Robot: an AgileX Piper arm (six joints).
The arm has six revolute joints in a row. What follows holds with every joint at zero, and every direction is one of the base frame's. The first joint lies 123.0 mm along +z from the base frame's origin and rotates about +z. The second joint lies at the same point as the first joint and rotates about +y. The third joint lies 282.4 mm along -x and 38.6 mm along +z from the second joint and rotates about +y. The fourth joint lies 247.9 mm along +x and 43.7 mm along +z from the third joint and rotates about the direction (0.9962, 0, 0.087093). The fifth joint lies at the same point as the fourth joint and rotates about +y. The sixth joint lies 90.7 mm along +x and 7.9 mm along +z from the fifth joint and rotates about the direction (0.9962, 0, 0.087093). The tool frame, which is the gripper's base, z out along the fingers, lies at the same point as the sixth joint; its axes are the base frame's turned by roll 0.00, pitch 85.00 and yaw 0.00 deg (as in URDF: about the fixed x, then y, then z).
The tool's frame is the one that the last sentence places.
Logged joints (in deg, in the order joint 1, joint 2, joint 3, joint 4, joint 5, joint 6), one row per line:
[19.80, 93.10, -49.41, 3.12, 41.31, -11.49]
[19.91, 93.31, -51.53, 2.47, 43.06, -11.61]
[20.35, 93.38, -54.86, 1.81, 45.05, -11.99]
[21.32, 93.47, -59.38, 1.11, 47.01, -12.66]
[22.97, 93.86, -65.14, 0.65, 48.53, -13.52]
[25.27, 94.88, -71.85, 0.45, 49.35, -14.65]
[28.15, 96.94, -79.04, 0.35, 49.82, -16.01]
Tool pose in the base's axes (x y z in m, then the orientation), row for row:
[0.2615, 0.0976, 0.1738, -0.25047, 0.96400, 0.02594, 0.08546]
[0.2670, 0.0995, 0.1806, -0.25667, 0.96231, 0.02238, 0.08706]
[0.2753, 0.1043, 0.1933, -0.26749, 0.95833, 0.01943, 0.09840]
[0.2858, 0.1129, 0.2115, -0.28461, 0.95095, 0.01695, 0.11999]
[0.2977, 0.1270, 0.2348, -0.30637, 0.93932, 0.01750, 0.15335]
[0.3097, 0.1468, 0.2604, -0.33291, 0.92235, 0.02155, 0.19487]
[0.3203, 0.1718, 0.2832, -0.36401, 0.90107, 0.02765, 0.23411]
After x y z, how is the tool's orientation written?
As a quaternion, x y z w.
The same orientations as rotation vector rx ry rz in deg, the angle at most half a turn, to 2 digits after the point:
[-42.79, 164.67, 4.43]
[-43.80, 164.23, 3.82]
[-45.35, 162.46, 3.29]
[-47.65, 159.21, 2.84]
[-50.34, 154.33, 2.88]
[-53.47, 148.13, 3.46]
[-57.26, 141.73, 4.35]

